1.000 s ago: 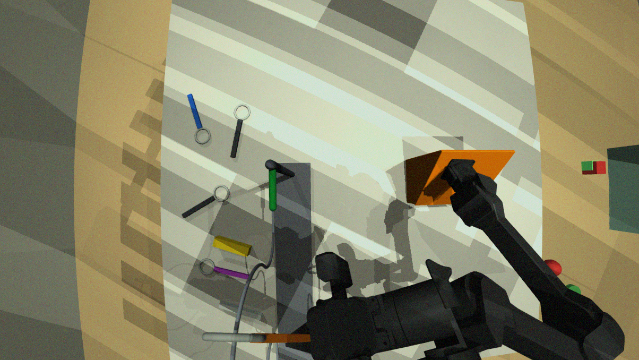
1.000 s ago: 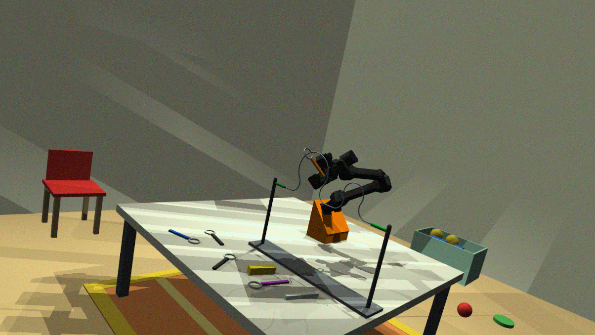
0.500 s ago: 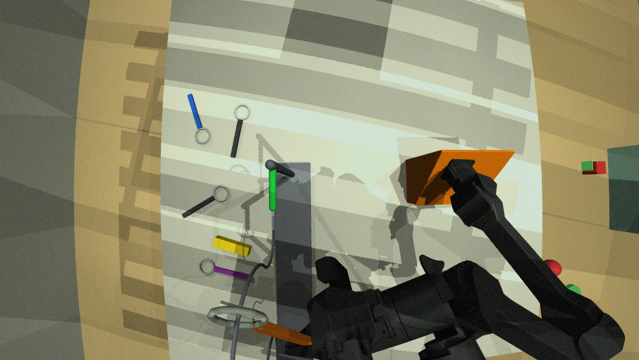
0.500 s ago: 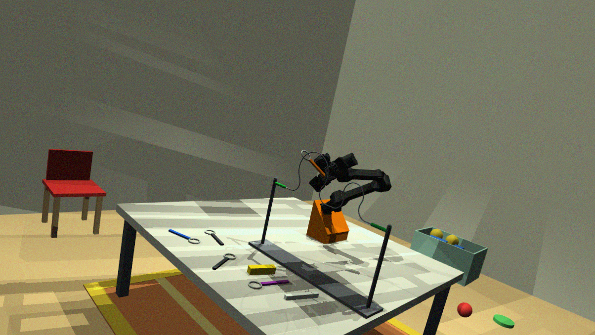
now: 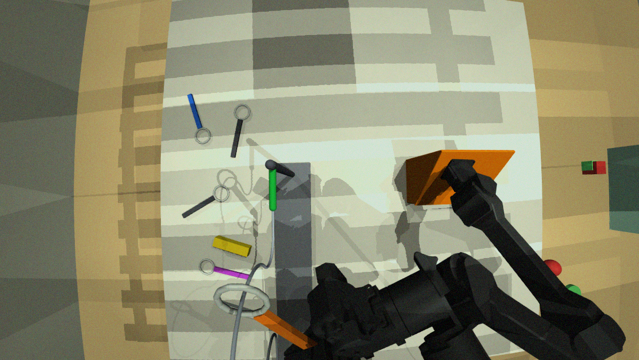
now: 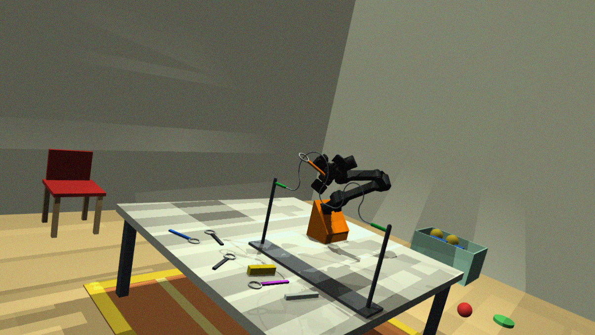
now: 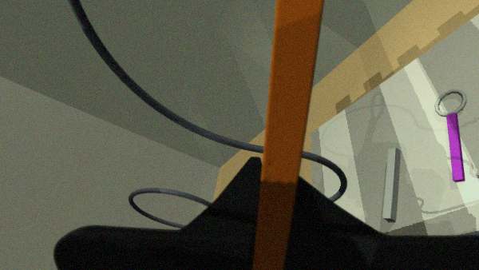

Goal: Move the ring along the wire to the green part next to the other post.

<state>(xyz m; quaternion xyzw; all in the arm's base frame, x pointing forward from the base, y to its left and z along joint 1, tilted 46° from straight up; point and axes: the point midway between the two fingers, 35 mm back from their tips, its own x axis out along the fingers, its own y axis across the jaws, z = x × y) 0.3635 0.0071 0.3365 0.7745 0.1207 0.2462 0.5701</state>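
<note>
Right now the ring with orange handle is 10 mm ahead of my gripper tip, 80 mm to the right of it and 40 mm above it. From my gripper tip the other things lie so: ring with black handle: 210 mm ahead, 400 mm to the right, 390 mm below; ring with purple handle: 260 mm ahead, 50 mm to the left, 390 mm below; yellow block: 220 mm ahead, 30 mm to the right, 380 mm below.
</note>
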